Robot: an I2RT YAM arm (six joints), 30 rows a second.
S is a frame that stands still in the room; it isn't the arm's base.
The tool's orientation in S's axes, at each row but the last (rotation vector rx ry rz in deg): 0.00 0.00 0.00; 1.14 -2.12 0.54; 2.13 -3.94 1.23; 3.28 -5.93 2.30; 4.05 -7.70 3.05; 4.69 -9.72 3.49
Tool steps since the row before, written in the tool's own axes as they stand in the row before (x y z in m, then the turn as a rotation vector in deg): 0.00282 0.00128 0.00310 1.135 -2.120 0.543; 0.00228 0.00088 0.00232 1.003 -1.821 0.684; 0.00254 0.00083 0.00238 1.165 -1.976 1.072; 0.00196 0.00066 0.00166 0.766 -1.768 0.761; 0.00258 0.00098 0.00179 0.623 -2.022 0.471; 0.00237 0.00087 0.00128 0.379 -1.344 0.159
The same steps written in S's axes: 0.00282 0.00128 0.00310 1.135 -2.120 0.543; 0.00218 0.00085 0.00242 0.995 -1.825 0.685; 0.00235 0.00079 0.00258 1.134 -1.991 1.077; 0.00175 0.00063 0.00189 0.760 -1.780 0.738; 0.00226 0.00097 0.00218 0.671 -2.019 0.415; 0.00206 0.00088 0.00173 0.437 -1.330 0.119
